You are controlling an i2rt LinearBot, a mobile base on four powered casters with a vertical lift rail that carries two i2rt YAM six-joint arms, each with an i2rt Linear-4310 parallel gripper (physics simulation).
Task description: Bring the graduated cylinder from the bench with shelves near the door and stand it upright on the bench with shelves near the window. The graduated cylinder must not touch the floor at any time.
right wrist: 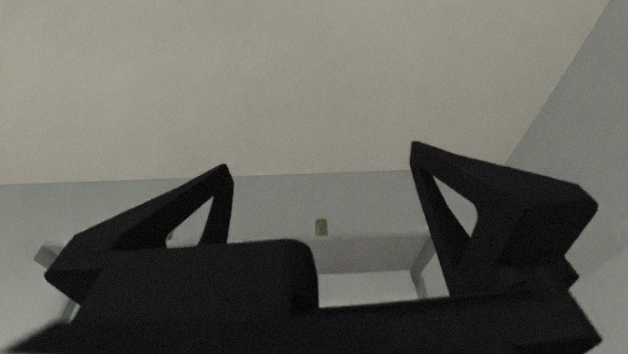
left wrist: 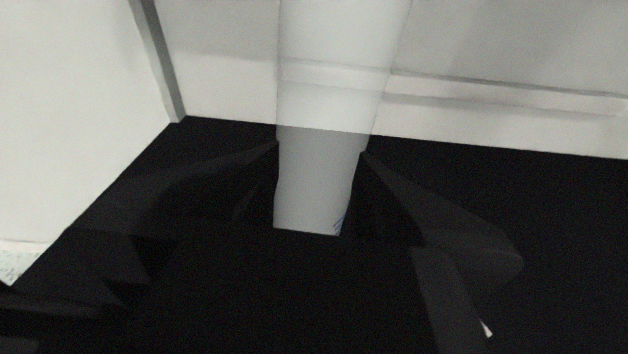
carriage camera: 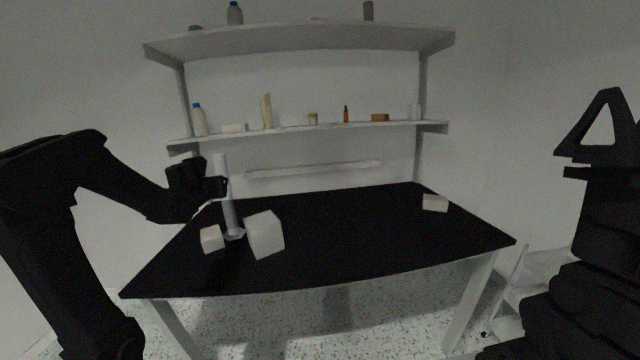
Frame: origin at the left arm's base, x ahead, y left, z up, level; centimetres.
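Seen in the pictures: left gripper, fingertip midpoint: (left wrist: 318, 155) (carriage camera: 222, 180); right gripper, fingertip midpoint: (right wrist: 318, 162) (carriage camera: 639, 90).
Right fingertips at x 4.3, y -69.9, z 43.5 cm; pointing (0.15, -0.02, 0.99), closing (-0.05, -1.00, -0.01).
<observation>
Offsets run from my right fingertips to a thing's top centre. Level surfaces: height alone.
The clear graduated cylinder {dx +46.0, dy +70.7, dz -11.3 cm} (carriage camera: 229, 215) (left wrist: 320, 165) is near upright, leaning slightly in the carriage view, with its foot over the left part of the black bench top between two white boxes. Whether the foot touches the top cannot be told. My left gripper (carriage camera: 225, 187) (left wrist: 318, 155) is shut on the cylinder's middle, one finger on each side. The bench with shelves {dz -51.4 cm} (carriage camera: 350, 230) stands ahead, its black top below two shelf boards. My right gripper (right wrist: 318, 162) is open and empty, raised at the right of the carriage view and tilted up toward the ceiling.
A small white box {dx +50.3, dy +85.1, dz -45.6 cm} (carriage camera: 212, 239) is left of the cylinder's foot and a larger white box {dx +47.1, dy +59.7, dz -38.4 cm} (carriage camera: 265, 235) close right of it. Another white box {dx +67.8, dy -26.3, dz -45.6 cm} (carriage camera: 435, 203) lies at the right back. The lower shelf (carriage camera: 320, 128) holds bottles and boxes. A cart (carriage camera: 505, 290) stands right of the bench.
</observation>
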